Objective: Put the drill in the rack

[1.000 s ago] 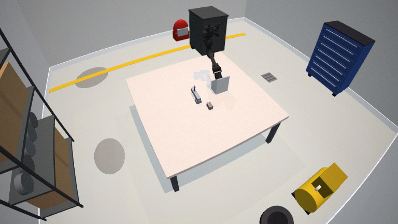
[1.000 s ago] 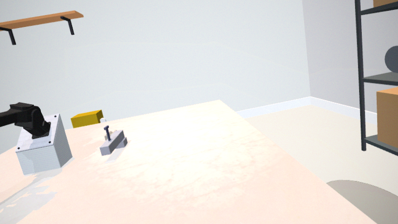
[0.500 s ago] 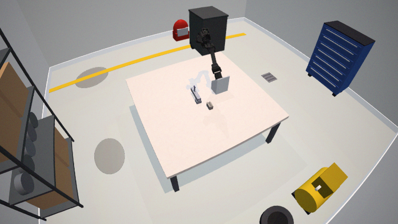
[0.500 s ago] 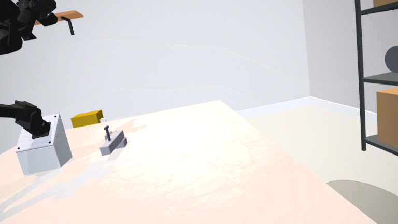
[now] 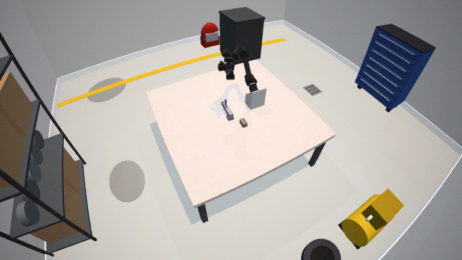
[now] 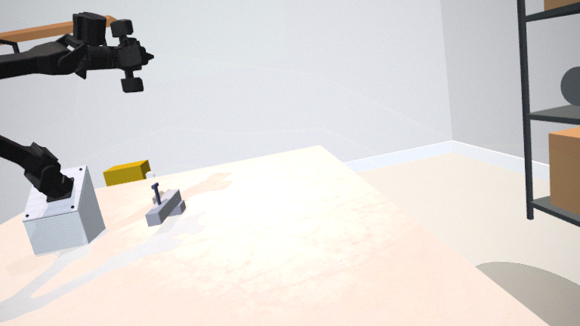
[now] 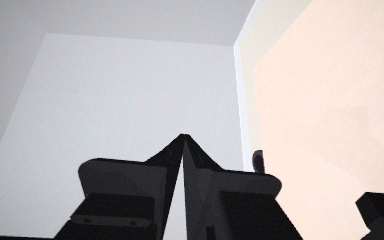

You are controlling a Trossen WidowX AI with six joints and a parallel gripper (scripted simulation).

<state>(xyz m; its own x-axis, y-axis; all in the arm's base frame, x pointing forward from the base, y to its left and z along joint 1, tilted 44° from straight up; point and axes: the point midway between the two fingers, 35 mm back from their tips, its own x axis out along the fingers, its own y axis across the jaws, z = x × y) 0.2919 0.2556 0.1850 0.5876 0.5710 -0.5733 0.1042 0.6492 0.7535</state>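
My gripper tip is now 50 mm past the dark blue key, 120 mm to the left of it and 380 mm above it. The rest, counted from my gripper tip: beige rack: 100 mm behind, 90 mm to the left, 450 mm below; grey block: 40 mm behind, 80 mm to the right, 430 mm below; drill: 40 mm behind, 60 mm to the right, 420 mm below.
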